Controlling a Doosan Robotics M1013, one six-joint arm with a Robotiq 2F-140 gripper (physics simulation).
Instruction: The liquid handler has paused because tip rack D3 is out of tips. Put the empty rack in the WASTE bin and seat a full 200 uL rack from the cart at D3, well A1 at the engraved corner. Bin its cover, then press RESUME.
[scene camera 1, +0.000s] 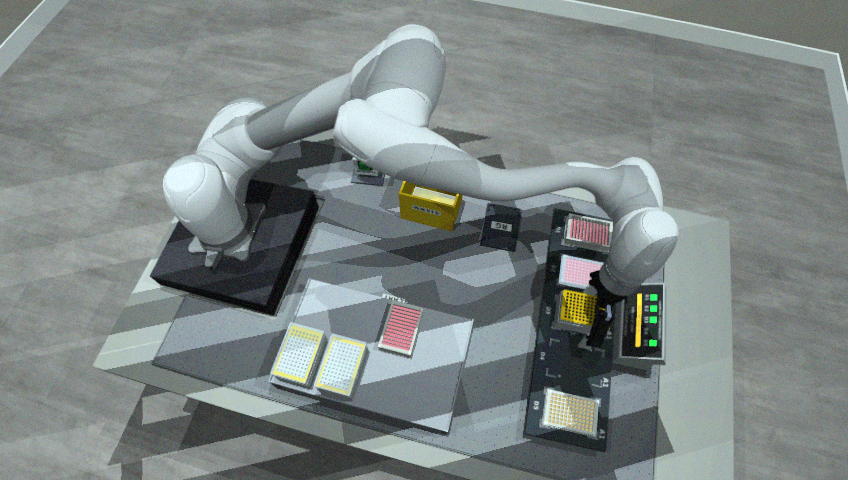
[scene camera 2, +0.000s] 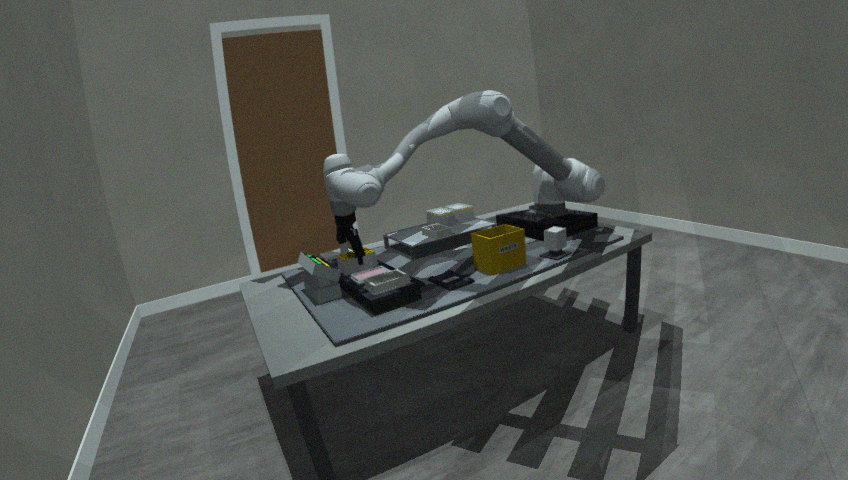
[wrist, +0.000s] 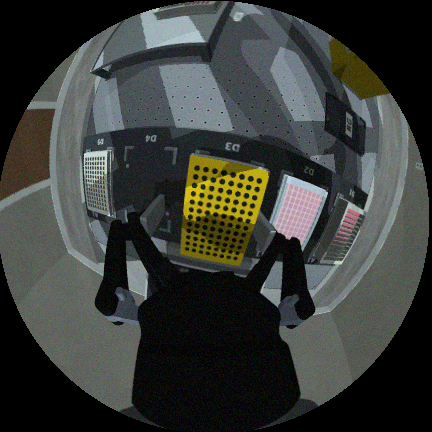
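Where they show: gripper, fingertip midpoint: (scene camera 1: 584, 323) (wrist: 206, 208); arm's base, link origin: (scene camera 1: 228, 229) (scene camera 2: 549, 213).
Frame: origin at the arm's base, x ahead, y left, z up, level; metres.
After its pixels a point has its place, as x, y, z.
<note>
The yellow tip rack with dark, empty holes (scene camera 1: 576, 306) @(0.968, -0.079, 0.055) (scene camera 2: 355, 255) @(1.002, -0.062, 0.053) (wrist: 225, 190) @(0.960, -0.079, 0.055) sits at D3 on the dark deck (scene camera 1: 542, 380) @(0.909, -0.263, -0.006) (wrist: 200, 137) @(0.903, -0.122, -0.006). My gripper (scene camera 1: 596, 310) (scene camera 2: 352, 254) @(1.002, -0.100, 0.004) (wrist: 206, 208) @(1.002, -0.100, 0.004) is open, low over this rack, with one finger pad on each long side; whether they touch it I cannot tell. Two yellow-edged racks with pale tops (scene camera 1: 299, 353) @(0.324, -0.321, 0.069) (scene camera 1: 341, 365) @(0.429, -0.330, 0.069) stand on the cart (scene camera 1: 425, 380) @(0.625, -0.314, -0.002) (scene camera 2: 410, 239) @(0.662, -0.237, -0.002). The yellow WASTE bin (scene camera 1: 416, 220) @(0.515, 0.152, -0.048) (scene camera 2: 486, 255) @(0.634, 0.230, 0.007) has something pale inside. The control panel (scene camera 1: 651, 330) @(1.148, -0.117, 0.073) (scene camera 2: 321, 264) @(1.152, -0.013, 0.071) shows a yellow bar and green squares; the RESUME button cannot be made out.
A pink plate (scene camera 1: 577, 271) @(0.978, 0.042, 0.008) (wrist: 300, 207) @(0.975, 0.042, 0.006) at D2 lies close beside one finger. Red-striped labware (scene camera 1: 589, 231) @(1.005, 0.168, 0.017) (wrist: 345, 230) @(0.994, 0.168, 0.016) is at D1, and a plate (scene camera 1: 571, 411) @(0.980, -0.328, 0.008) (wrist: 97, 182) @(0.979, -0.319, 0.007) at D5. Red-striped labware (scene camera 1: 401, 328) @(0.544, -0.202, 0.021) is on the cart. The dark RG piece (scene camera 1: 501, 237) @(0.769, 0.143, -0.054) lies near the bin.
</note>
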